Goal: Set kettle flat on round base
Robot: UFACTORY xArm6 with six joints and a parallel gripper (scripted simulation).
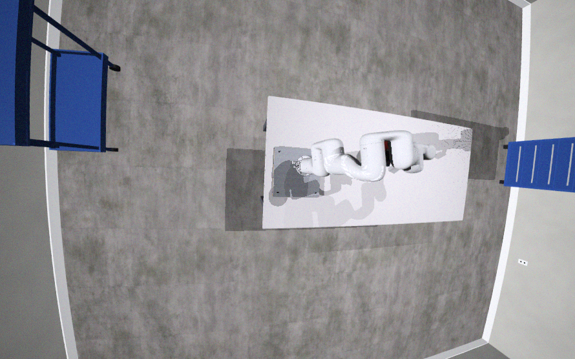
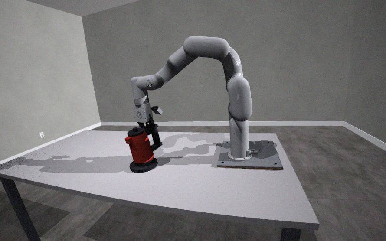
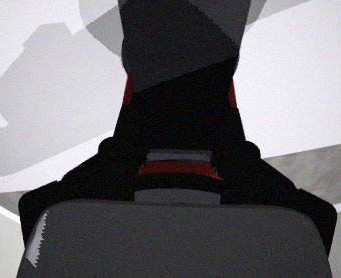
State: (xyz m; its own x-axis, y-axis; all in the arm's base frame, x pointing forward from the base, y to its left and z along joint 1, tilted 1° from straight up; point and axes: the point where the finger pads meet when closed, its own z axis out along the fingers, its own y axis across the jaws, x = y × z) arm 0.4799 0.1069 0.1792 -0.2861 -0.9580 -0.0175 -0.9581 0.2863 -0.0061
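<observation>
Right now my hand is 1 cm short of the red kettle, 2 cm to the right of it and 5 cm above it. Also, from my hand: black round base 2 cm ahead, 5 cm to the left, 17 cm below.
</observation>
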